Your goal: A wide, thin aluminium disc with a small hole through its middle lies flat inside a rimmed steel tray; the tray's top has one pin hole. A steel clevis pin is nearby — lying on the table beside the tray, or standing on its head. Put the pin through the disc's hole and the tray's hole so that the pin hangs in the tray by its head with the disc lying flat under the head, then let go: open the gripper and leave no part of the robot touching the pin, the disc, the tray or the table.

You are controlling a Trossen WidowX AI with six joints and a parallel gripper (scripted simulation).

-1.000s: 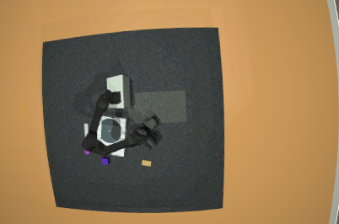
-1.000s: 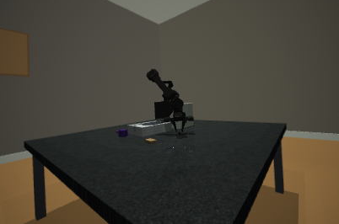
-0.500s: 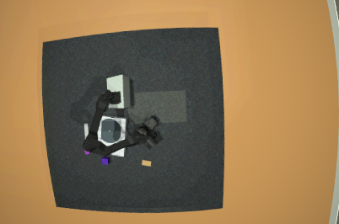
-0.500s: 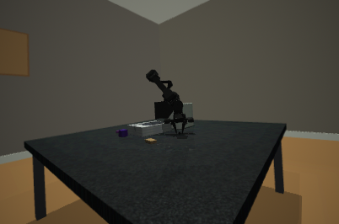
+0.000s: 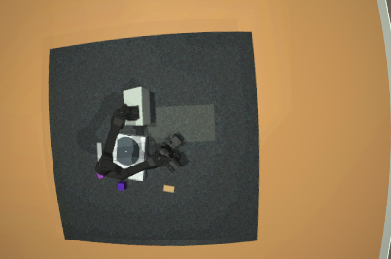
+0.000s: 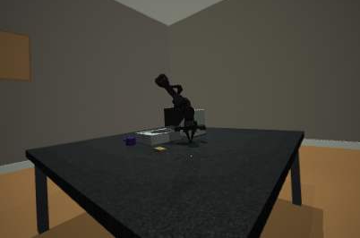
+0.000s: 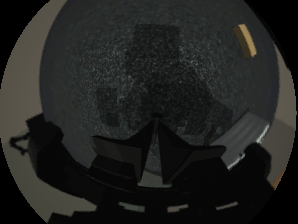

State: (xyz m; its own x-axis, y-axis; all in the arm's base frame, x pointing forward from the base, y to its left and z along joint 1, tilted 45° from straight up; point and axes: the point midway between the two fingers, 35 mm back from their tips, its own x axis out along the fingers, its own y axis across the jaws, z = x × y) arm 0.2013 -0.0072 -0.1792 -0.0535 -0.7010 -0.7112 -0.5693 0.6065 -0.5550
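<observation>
Right now my gripper tip is 230 mm to the left of the grey aluminium disc and 60 mm below it. Round my gripper tip: steel clevis pin 10 mm behind, 10 mm to the right, 10 mm above; rimmed steel tray 30 mm ahead, 230 mm to the right, 40 mm above; purple cube 210 mm ahead, 300 mm to the right, 20 mm above.
</observation>
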